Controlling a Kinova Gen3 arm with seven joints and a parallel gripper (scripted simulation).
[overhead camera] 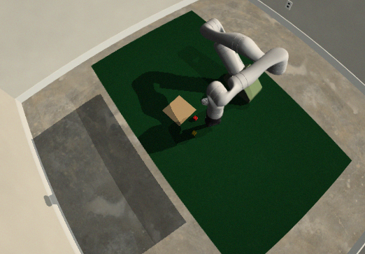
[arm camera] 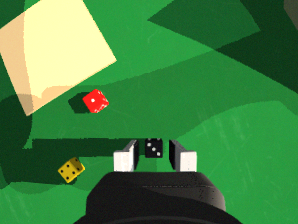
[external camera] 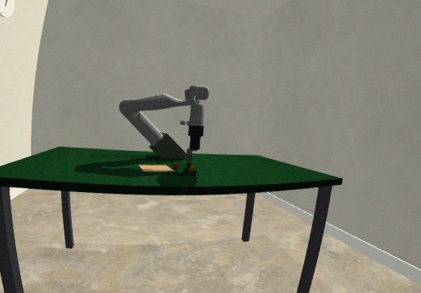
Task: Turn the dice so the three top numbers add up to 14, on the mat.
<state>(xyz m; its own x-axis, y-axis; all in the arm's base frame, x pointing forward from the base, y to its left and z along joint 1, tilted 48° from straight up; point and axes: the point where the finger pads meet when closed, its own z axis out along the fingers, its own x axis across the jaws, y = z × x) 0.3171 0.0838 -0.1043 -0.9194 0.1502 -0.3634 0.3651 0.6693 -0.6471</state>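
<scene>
Right now my hand is 30 mm above the black die. From my hand the other things lie so: yellow die (100 mm ahead, 30 mm below, 10 mm to the right); tan mat (180 mm to the right, 80 mm ahead, 40 mm below); red die (80 mm to the right, 40 mm ahead, 30 mm below).
</scene>
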